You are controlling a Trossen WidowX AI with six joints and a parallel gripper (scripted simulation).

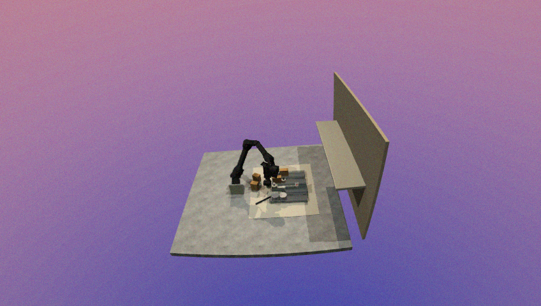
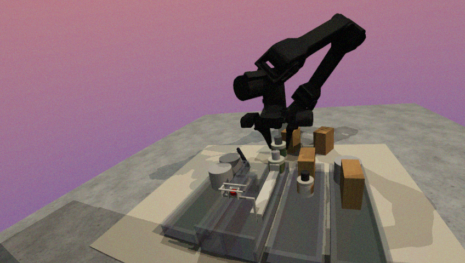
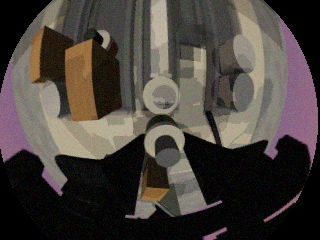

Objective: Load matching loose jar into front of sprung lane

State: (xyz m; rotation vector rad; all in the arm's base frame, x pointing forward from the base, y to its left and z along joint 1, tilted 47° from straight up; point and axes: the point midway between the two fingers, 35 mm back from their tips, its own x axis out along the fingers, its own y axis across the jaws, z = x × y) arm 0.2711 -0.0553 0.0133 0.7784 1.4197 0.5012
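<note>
My gripper tip is 190 mm short of the grey rack, 50 mm to the left of it and 40 mm above it. From my gripper tip the other things lie so: pusher bar 150 mm ahead, 50 mm to the right, 10 mm below; then black stick 130 mm to the right, 60 mm behind, 50 mm below; then shelf 550 mm ahead, 310 mm above, 60 mm to the right.
</note>
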